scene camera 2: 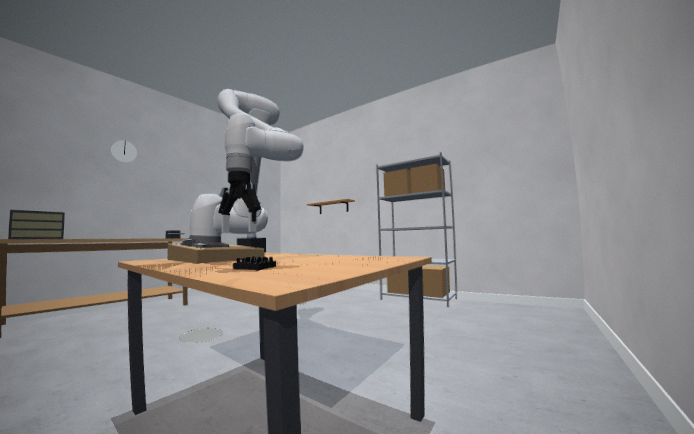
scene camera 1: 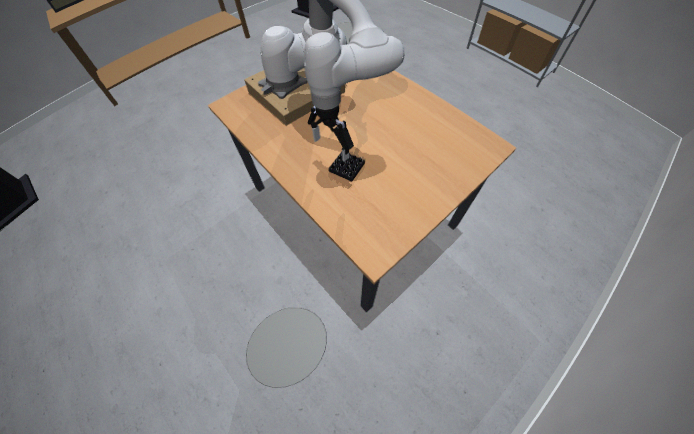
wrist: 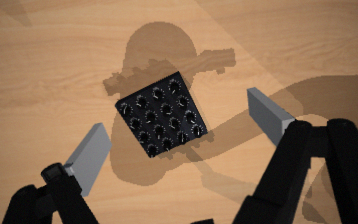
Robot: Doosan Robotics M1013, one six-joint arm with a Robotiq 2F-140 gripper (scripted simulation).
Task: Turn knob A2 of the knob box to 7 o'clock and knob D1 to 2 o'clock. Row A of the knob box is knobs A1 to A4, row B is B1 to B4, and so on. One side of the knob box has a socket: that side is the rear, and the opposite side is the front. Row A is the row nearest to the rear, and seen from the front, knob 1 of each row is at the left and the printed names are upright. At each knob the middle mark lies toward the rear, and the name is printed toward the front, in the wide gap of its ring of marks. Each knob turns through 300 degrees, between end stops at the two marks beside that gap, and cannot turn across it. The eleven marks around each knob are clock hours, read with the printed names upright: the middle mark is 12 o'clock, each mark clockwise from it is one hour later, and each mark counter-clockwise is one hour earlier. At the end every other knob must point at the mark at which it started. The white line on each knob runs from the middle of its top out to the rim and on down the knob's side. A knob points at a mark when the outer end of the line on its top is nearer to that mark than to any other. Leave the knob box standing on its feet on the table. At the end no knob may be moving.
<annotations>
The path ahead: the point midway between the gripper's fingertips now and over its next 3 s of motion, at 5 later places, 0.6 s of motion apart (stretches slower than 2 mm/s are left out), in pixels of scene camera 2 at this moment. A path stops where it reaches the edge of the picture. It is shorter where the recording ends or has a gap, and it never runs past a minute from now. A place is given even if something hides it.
My gripper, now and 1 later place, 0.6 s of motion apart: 238,232; 238,214
</annotations>
